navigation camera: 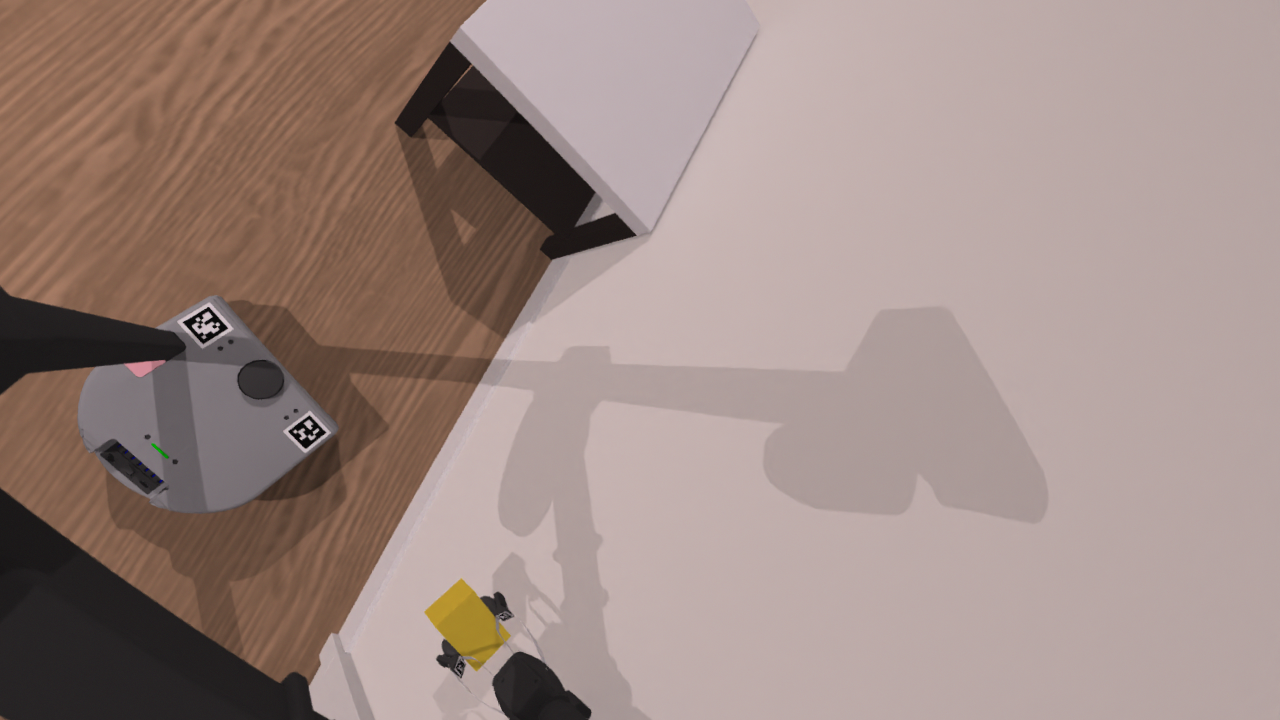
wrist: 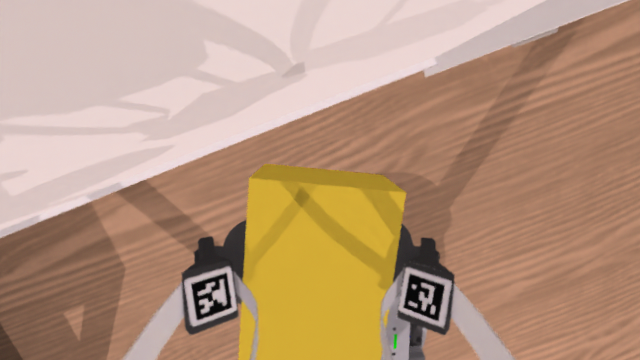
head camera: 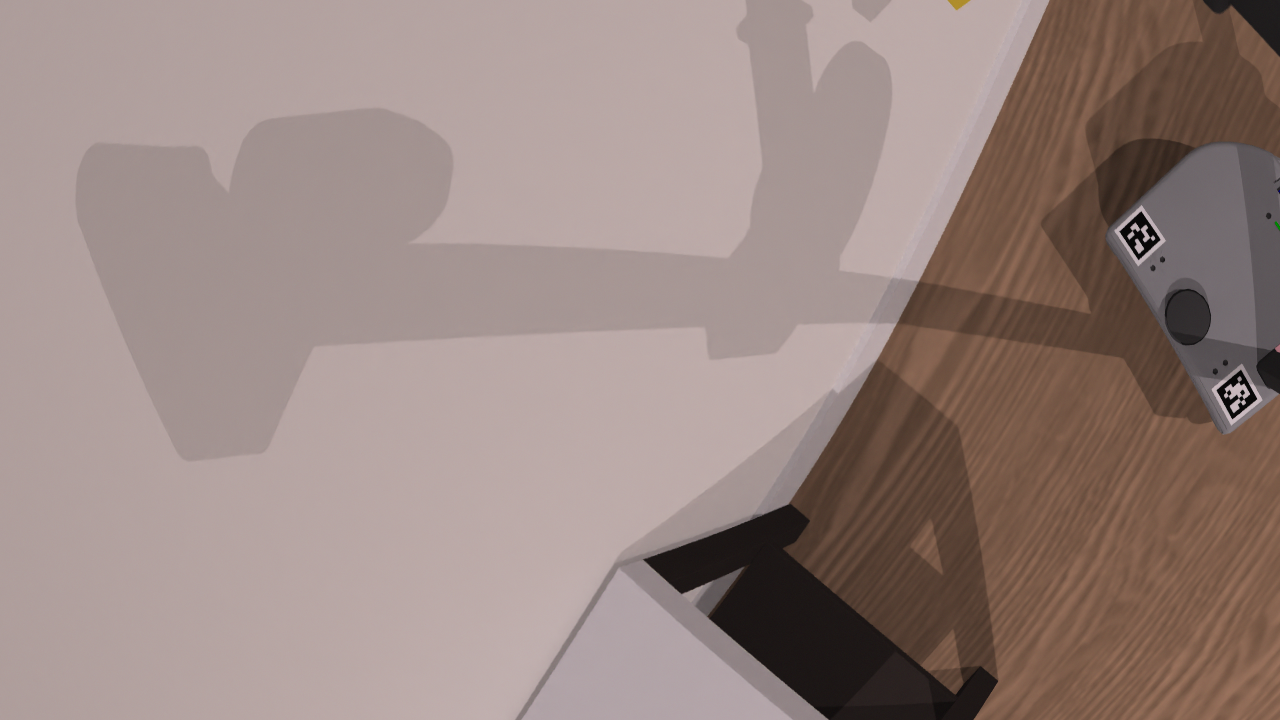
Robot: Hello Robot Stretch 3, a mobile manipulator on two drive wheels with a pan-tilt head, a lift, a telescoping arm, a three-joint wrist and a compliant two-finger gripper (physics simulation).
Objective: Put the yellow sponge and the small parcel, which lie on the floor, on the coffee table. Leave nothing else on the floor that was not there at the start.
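Where they show: gripper, fingertip midpoint: [navigation camera: 466, 622] [wrist: 316, 244]; robot's base, link origin: [navigation camera: 258, 377] [head camera: 1186, 315].
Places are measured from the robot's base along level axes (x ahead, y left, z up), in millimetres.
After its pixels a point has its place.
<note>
The yellow sponge [head camera: 957, 3] {x 10, y -342, z 623 mm} [navigation camera: 454, 608] {x -15, y -339, z 657 mm} [wrist: 325, 215] {x -25, y -426, z 658 mm} is between the two fingertips of my gripper [navigation camera: 472, 632] {x -22, y -398, z 616 mm} [wrist: 316, 244] {x -22, y -398, z 616 mm}, which is shut on it. The sponge is held up off the floor and sticks out past the fingertips; its near end is cut off in the wrist view. In the head view a small corner of it shows at the top edge, and the gripper is out of view. The small parcel does not show. A white-topped table [head camera: 662, 662] {x 813, y -33, z 451 mm} [navigation camera: 617, 98] {x 885, y 111, z 450 mm} with dark legs stands by the wall; I cannot tell if it is the coffee table.
My grey base [head camera: 1208, 232] {x -95, y -69, z 160 mm} [navigation camera: 205, 402] {x -88, y 23, z 160 mm} stands on the wood floor [head camera: 1118, 555] {x 303, y 250, z 1 mm} [navigation camera: 250, 197] {x 221, y 318, z 0 mm} [wrist: 550, 150] {x -605, y -386, z 1 mm}. A pale wall [head camera: 501, 501] {x 648, y -250, z 713 mm} [navigation camera: 1118, 223] {x 647, y -250, z 1254 mm} with a white baseboard runs beside it, marked by my shadow. My dark mast shows in the navigation view.
</note>
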